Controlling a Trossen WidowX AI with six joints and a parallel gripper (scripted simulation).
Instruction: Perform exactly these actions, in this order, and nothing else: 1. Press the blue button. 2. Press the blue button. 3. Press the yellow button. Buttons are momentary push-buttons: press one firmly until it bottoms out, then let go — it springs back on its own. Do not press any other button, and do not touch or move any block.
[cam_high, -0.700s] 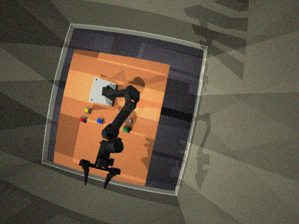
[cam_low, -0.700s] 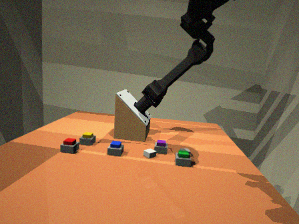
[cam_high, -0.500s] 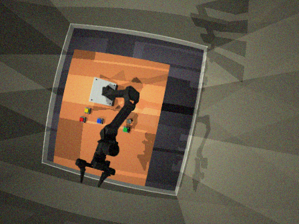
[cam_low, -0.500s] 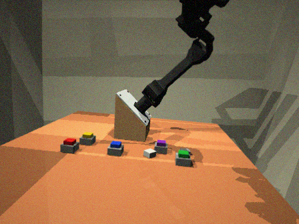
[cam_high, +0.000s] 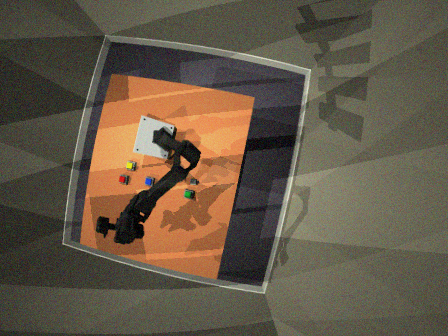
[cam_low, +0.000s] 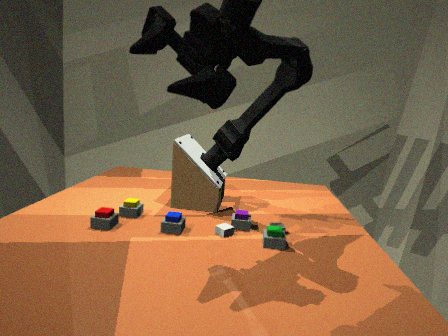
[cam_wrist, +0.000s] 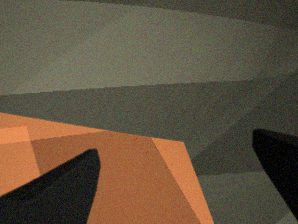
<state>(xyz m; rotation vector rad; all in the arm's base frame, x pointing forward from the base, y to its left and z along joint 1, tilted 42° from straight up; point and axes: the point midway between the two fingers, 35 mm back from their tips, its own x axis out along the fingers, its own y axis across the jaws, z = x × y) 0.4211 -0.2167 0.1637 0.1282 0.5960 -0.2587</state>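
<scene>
My gripper tip is now 310 mm above the blue button, 220 mm past it and 10 mm to the right of it. From my gripper tip the other things lie so: small white block 330 mm below, 220 mm behind, 130 mm to the left; then red button 310 mm below, 210 mm behind, 150 mm to the right; then green button 310 mm below, 240 mm to the left, 180 mm behind.
</scene>
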